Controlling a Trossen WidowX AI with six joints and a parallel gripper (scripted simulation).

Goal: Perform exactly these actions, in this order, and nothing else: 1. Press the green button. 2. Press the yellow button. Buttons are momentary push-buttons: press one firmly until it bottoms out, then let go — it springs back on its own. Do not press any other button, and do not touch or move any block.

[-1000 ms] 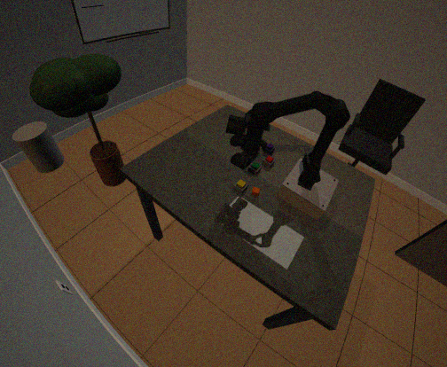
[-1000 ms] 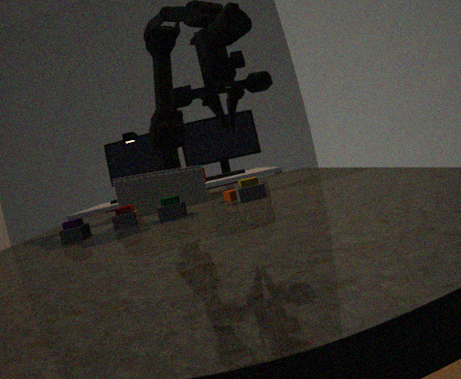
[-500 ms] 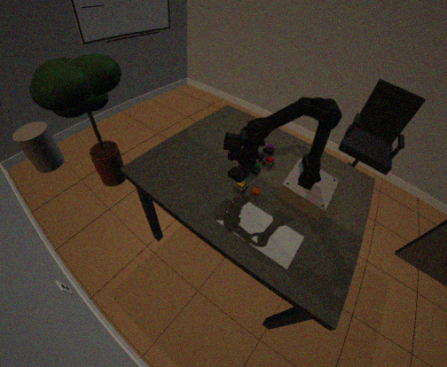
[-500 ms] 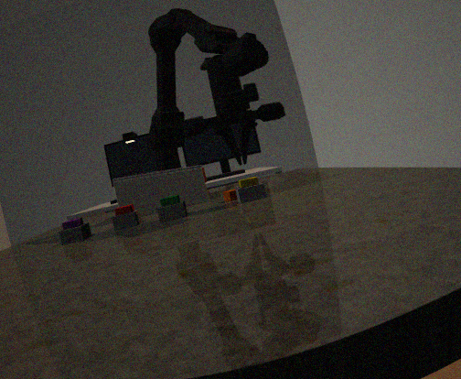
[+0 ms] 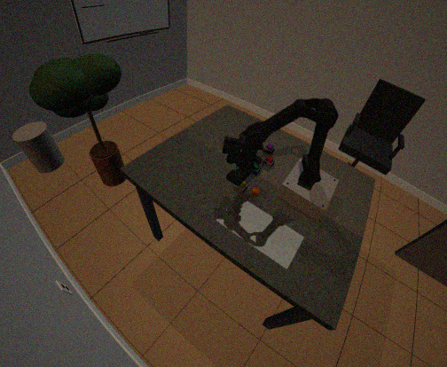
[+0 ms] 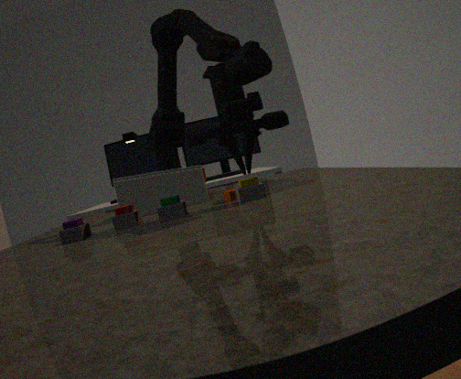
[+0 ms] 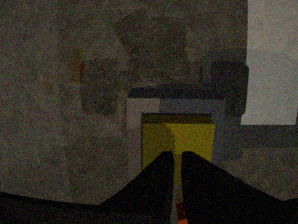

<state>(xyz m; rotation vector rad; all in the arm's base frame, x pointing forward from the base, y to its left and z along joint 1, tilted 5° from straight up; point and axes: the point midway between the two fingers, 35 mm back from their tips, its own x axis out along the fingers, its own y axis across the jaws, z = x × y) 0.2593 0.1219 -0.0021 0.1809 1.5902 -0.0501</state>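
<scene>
Now: the yellow button 2 cm below my gripper tip. Round my gripper tip: green button (1 cm behind, 15 cm to the right, 2 cm below); then orange block (7 cm behind, 2 cm to the right, 4 cm below); then red button (6 cm behind, 24 cm to the right, 2 cm below).
</scene>
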